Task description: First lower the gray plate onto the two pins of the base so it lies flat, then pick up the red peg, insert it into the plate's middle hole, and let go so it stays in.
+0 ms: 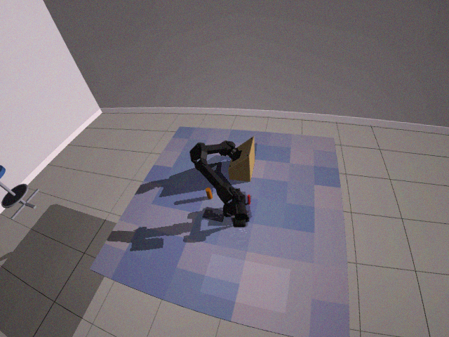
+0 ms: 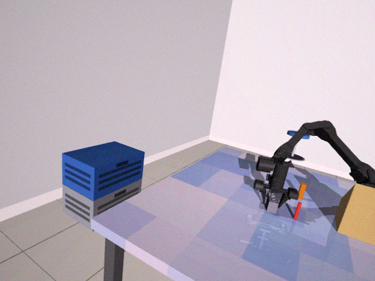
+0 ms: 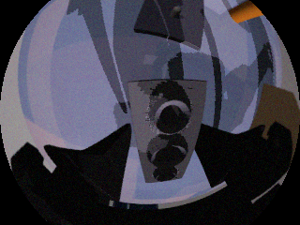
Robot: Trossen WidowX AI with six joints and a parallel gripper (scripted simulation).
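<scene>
My gripper tip is 30 mm below the gray plate. Round my gripper tip: red peg: 110 mm behind, 20 mm to the left, 30 mm above; orange peg: 100 mm behind, 220 mm to the right, 30 mm above; base: 10 mm ahead, 150 mm to the right.
</scene>
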